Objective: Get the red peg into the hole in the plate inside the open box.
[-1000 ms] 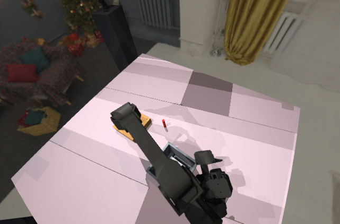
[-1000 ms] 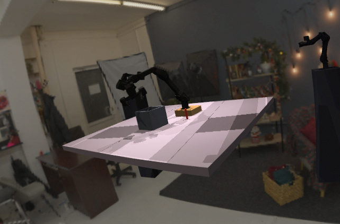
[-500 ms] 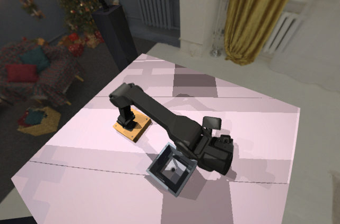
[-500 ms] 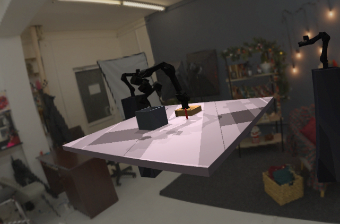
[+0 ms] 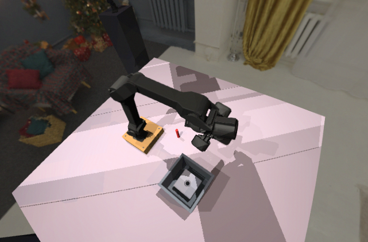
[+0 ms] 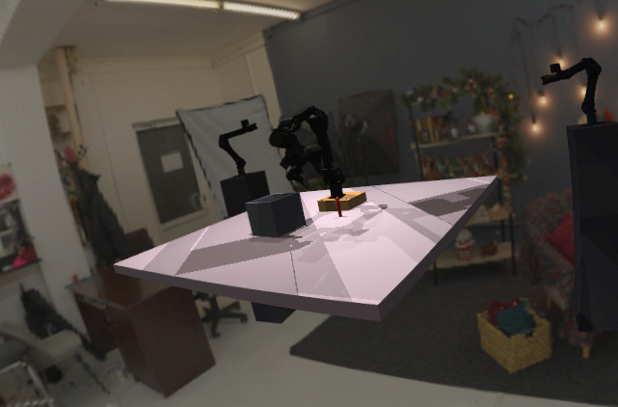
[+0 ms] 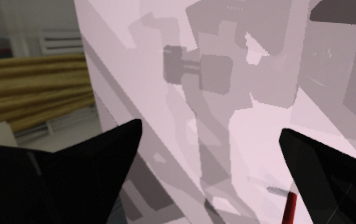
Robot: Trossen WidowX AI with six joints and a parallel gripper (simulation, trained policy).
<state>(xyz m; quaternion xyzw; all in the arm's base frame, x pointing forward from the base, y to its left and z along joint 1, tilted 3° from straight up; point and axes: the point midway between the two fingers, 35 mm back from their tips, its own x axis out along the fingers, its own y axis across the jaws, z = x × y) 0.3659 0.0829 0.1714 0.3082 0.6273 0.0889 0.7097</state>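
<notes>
Now: the red peg 19 cm behind my gripper tip, 2 cm to the right of it and 14 cm below it. From my gripper tip the other things lie so: light plate: 4 cm behind, 23 cm to the right, 14 cm below.
</notes>
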